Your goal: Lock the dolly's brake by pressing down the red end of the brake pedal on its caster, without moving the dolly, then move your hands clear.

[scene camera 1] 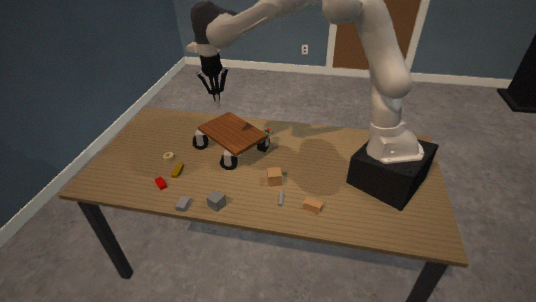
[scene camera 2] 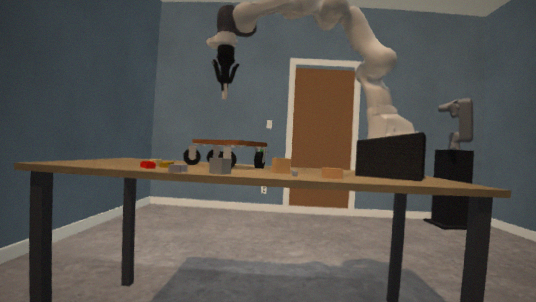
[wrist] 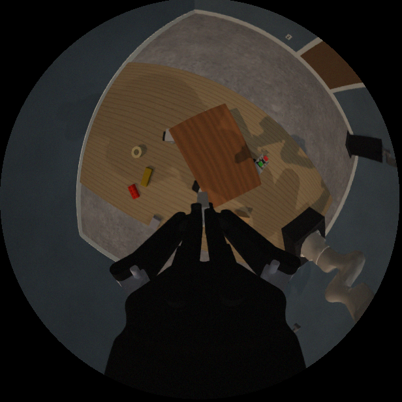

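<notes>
The dolly [scene camera 1: 232,132] [scene camera 2: 230,142] [wrist: 215,155] stands on its casters on the table, with a flat brown wooden deck. The brake pedal's red end [scene camera 1: 268,130] [wrist: 266,158] shows at the caster on the dolly's right side, beyond the deck's edge. The pedal's green end [scene camera 1: 266,132] [wrist: 260,164] lies nearer the deck. How far the pedal is tilted is too small to tell. My gripper [scene camera 1: 217,104] [scene camera 2: 224,97] [wrist: 202,199] is shut and empty, pointing down. It hangs well above the deck, left of the pedal in both scene views, and touches nothing.
Loose on the table [scene camera 1: 350,225] lie a yellow ring [scene camera 1: 168,156], a yellow block [scene camera 1: 177,170], a red block [scene camera 1: 160,183], grey pieces including a cube [scene camera 1: 216,200], and orange blocks [scene camera 1: 274,176] [scene camera 1: 312,205]. The arm's black base block [scene camera 1: 375,175] stands at the right.
</notes>
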